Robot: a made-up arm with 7 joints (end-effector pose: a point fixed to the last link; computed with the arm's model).
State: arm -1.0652 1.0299 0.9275 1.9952 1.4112 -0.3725 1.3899
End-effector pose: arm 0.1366 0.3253 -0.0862 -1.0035 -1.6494 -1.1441
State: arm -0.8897 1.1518 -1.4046 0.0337 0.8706 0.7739 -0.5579
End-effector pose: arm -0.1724 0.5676 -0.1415 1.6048 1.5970 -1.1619
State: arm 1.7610 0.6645 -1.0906 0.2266 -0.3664 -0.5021 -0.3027
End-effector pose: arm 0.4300 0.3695 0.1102 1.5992 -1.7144 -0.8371
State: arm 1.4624 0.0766 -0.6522 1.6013 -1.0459 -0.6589 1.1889
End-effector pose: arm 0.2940 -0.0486 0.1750 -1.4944 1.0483 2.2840
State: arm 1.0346 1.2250 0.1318 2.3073 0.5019 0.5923 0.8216
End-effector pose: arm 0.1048 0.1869 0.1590 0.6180 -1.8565 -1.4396
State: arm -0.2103 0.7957 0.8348 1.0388 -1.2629 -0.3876 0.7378
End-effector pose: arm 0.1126 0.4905 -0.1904 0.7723 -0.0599 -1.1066
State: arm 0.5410 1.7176 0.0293 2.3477 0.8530 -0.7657 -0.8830
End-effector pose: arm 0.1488 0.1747 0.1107 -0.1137 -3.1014 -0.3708
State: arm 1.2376 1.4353 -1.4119 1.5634 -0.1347 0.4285 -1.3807
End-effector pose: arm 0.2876 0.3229 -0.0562 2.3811 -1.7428 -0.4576
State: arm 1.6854 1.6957 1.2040 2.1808 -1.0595 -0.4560 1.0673
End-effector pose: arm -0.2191 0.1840 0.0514 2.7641 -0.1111 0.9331
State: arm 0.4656 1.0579 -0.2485 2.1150 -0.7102 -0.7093 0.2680
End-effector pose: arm 0.2432 0.1797 -0.0056 -0.9794 1.7208 2.2552
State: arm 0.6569 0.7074 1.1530 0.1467 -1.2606 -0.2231 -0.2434
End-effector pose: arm 0.2427 0.4563 -0.2895 1.1061 -0.8400 0.1686
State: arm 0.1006 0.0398 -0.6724 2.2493 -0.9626 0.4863 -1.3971
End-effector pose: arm 0.1682 -0.0332 -0.0959 1.3036 -2.2381 0.8641
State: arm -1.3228 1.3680 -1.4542 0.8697 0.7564 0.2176 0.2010
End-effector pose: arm -0.2663 0.4765 -0.0912 -0.0927 1.6196 -0.8481
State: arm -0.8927 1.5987 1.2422 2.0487 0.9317 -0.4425 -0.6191
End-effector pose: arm 0.2193 0.2327 0.0813 0.3129 -2.5948 -0.2761
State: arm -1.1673 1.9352 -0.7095 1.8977 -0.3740 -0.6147 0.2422
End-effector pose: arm -0.0030 0.3195 -0.2036 -1.2388 0.0090 -2.0095
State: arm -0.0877 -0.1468 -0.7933 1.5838 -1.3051 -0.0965 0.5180
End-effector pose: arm 0.1602 -0.1336 -0.2518 0.0173 -1.4417 -1.8892
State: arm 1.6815 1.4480 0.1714 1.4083 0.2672 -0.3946 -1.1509
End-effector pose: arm -0.0329 0.4029 0.2497 -0.8497 1.5807 -1.1367
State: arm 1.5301 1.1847 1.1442 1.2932 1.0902 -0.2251 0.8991
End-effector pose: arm -0.0774 0.4893 0.1063 -0.5682 2.1120 0.1095
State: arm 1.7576 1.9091 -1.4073 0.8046 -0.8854 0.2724 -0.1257
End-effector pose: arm 0.0184 0.5732 0.0344 2.0408 0.3067 -0.5205
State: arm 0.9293 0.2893 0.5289 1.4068 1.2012 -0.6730 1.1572
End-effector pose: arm 0.3423 0.3007 0.0197 0.2654 2.6757 0.2134
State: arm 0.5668 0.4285 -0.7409 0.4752 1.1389 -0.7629 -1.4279
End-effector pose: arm 0.3359 0.2231 -0.3650 1.1096 -1.1150 1.4703
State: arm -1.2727 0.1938 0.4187 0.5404 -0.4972 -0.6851 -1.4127
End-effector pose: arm -0.4159 0.2359 -0.2551 1.5238 -0.2178 -0.4259
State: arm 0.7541 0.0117 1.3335 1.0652 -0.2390 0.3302 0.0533
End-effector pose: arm 0.3078 0.3129 -0.2499 0.1462 -1.1905 1.2668
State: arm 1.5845 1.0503 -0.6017 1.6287 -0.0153 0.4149 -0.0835
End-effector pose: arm 0.2509 0.2365 0.2166 1.4491 -2.1420 -0.3527
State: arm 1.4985 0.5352 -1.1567 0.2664 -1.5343 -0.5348 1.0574
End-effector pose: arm 0.4797 0.2994 -0.0072 0.8381 0.7893 -1.8789
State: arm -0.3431 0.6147 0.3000 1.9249 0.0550 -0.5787 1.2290
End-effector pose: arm 0.1830 0.2506 -0.1777 -0.2370 -1.3899 -1.7520
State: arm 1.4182 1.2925 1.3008 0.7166 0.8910 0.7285 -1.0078
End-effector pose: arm -0.0226 0.5804 0.0494 -0.6124 -1.4127 2.4143
